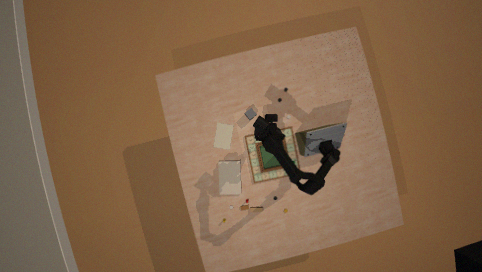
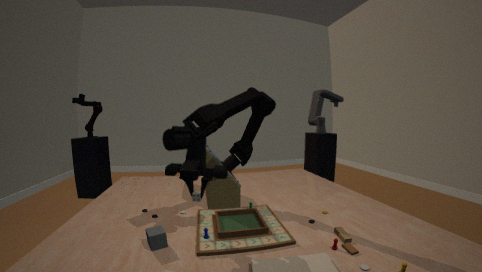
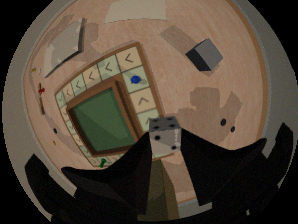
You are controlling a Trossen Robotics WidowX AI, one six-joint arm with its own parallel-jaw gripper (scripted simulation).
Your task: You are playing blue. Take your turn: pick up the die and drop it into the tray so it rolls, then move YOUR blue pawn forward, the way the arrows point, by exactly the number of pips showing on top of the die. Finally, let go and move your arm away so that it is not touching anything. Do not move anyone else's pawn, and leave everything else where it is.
Scene:
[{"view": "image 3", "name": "gripper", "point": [164,134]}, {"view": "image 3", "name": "grey die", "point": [165,133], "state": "held by the gripper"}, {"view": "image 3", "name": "green tray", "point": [100,117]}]

